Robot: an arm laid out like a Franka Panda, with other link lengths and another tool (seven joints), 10 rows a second.
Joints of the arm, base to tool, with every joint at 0 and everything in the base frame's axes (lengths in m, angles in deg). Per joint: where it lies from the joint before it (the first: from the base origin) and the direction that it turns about. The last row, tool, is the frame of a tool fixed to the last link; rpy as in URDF.
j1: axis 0 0 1 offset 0 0 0.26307
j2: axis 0 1 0 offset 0 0 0
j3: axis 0 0 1 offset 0 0 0.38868
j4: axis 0 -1 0 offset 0.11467 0 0
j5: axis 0 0 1 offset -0.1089 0 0.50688
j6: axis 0 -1 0 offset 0 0 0
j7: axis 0 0 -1 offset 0.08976 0 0
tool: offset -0.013 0.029 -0.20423 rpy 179.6 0 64.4
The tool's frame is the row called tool.
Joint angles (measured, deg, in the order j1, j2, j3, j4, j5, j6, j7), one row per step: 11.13 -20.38 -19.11 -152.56 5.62 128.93 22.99; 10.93 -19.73 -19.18 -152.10 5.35 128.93 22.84; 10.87 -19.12 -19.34 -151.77 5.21 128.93 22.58; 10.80 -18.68 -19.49 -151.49 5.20 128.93 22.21; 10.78 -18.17 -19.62 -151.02 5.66 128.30 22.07; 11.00 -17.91 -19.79 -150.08 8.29 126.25 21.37; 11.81 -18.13 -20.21 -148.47 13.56 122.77 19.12; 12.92 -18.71 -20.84 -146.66 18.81 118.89 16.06; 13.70 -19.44 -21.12 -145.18 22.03 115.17 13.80; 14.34 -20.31 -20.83 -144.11 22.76 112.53 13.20; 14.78 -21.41 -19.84 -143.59 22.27 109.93 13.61
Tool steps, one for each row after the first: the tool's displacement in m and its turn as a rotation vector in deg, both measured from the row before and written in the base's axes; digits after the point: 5 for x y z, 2 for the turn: 0.00267 -0.00380 -0.00167 -0.35 0.16 0.01; 0.00167 -0.00281 -0.00248 -0.19 0.24 0.10; 0.00147 -0.00248 -0.00138 -0.06 0.10 0.13; 0.00117 -0.00097 -0.00071 0.35 0.62 -0.26; 0.00167 0.00511 0.00580 2.29 1.08 -0.77; 0.00404 0.01416 0.01770 4.96 0.72 -0.28; 0.00395 0.01650 0.02440 5.56 -0.04 1.02; -0.00010 0.01372 0.02240 4.05 0.04 1.82; -0.00207 0.01164 0.01782 1.50 0.04 1.99; -0.00772 0.01384 0.01336 0.17 0.76 2.33
